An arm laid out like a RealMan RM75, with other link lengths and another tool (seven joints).
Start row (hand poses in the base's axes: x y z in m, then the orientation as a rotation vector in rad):
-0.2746 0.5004 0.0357 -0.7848 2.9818 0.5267
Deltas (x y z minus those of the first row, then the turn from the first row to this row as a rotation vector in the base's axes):
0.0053 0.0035 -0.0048 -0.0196 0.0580 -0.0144
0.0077 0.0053 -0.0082 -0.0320 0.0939 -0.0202
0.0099 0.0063 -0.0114 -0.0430 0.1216 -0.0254
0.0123 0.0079 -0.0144 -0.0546 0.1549 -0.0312
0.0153 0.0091 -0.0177 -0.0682 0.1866 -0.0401
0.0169 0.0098 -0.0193 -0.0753 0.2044 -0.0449
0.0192 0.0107 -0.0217 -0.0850 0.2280 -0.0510
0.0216 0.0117 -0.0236 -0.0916 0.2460 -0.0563
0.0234 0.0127 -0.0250 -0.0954 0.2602 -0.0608
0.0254 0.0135 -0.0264 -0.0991 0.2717 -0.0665
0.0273 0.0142 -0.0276 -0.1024 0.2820 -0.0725
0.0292 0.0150 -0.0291 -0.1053 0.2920 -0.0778
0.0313 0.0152 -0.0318 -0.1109 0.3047 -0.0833
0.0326 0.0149 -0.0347 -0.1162 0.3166 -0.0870
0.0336 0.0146 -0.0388 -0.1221 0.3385 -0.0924
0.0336 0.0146 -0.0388 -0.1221 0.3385 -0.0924
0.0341 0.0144 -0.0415 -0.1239 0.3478 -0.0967
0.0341 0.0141 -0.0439 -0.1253 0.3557 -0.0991
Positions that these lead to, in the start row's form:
-0.2693 0.5039 0.0309 0.7407 -2.9631 -0.5149
-0.2669 0.5057 0.0275 0.7143 -2.9335 -0.5043
-0.2647 0.5067 0.0243 0.6930 -2.9109 -0.4941
-0.2623 0.5083 0.0213 0.6684 -2.8832 -0.4844
-0.2593 0.5095 0.0180 0.6405 -2.8584 -0.4715
-0.2577 0.5102 0.0164 0.6253 -2.8442 -0.4650
-0.2554 0.5111 0.0140 0.6057 -2.8252 -0.4561
-0.2530 0.5121 0.0121 0.5900 -2.8109 -0.4506
-0.2512 0.5131 0.0107 0.5773 -2.7997 -0.4482
-0.2492 0.5139 0.0093 0.5642 -2.7916 -0.4454
-0.2473 0.5146 0.0081 0.5514 -2.7846 -0.4429
-0.2454 0.5154 0.0066 0.5397 -2.7776 -0.4409
-0.2433 0.5156 0.0039 0.5265 -2.7680 -0.4356
-0.2420 0.5153 0.0010 0.5161 -2.7584 -0.4306
-0.2410 0.5150 -0.0031 0.4992 -2.7401 -0.4269
-0.2410 0.5150 -0.0031 0.4992 -2.7401 -0.4269
-0.2405 0.5148 -0.0058 0.4895 -2.7331 -0.4263
-0.2405 0.5145 -0.0082 0.4829 -2.7267 -0.4260

